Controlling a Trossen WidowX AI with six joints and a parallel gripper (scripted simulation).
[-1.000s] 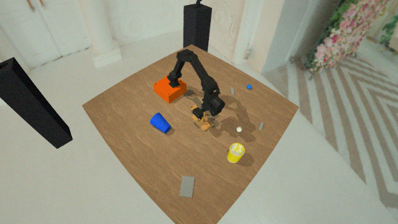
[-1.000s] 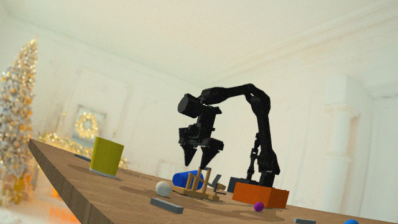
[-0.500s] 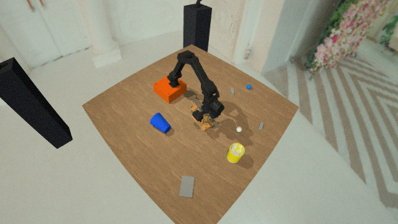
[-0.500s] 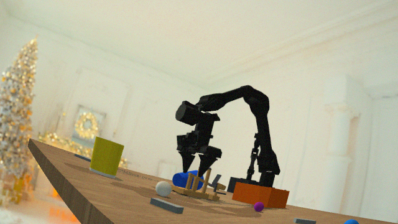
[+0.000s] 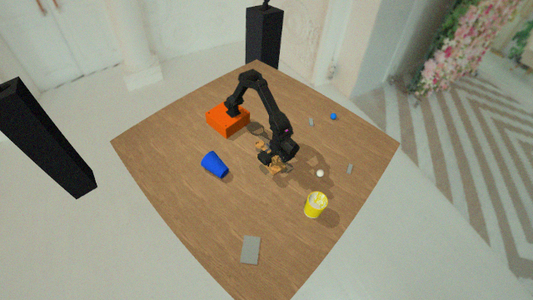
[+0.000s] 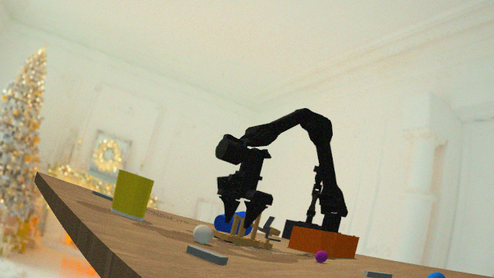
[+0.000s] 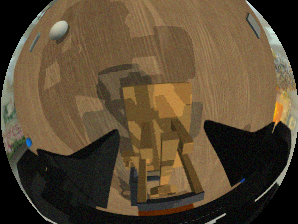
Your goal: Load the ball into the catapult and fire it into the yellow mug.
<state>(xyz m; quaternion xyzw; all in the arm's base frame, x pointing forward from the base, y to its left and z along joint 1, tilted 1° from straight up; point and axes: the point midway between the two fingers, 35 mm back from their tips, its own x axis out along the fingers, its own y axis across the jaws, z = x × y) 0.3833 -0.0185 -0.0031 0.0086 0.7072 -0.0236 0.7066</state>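
The purple ball is 13 cm behind my gripper tip, 21 cm to the left of it and 3 cm below it. Also, from my gripper tip: yellow mug: 30 cm ahead, 2 cm to the right, 2 cm below; then wooden catapult: 7 cm behind, 2 cm to the left, 1 cm above; then white ball: 18 cm ahead, 15 cm to the left, 3 cm below.
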